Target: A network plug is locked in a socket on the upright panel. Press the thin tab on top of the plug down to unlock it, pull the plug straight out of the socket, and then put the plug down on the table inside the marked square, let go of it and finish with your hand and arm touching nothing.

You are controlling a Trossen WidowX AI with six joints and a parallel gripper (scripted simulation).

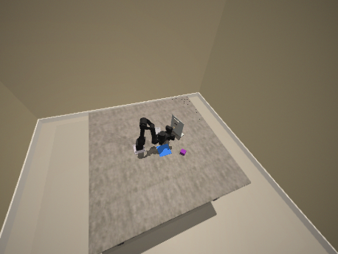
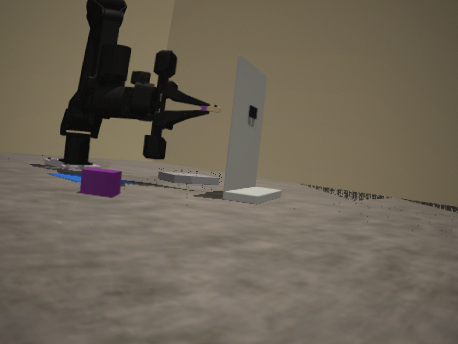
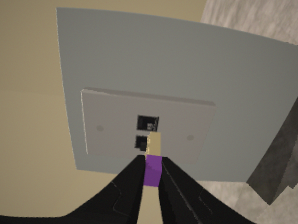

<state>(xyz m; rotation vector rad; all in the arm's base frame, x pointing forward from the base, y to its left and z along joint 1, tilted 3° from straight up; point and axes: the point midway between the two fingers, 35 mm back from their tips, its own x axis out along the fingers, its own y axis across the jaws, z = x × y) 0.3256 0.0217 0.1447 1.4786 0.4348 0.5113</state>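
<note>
Now: the blue marked square 14 cm to the right of my gripper tip, 14 cm below it and 14 cm behind it. The rest, counted from my gripper tip: white upright panel: 6 cm ahead, 4 cm to the left, 4 cm below; then network plug: 1 cm ahead; then flat grey slab: 13 cm below, 13 cm behind, 10 cm to the left.
</note>
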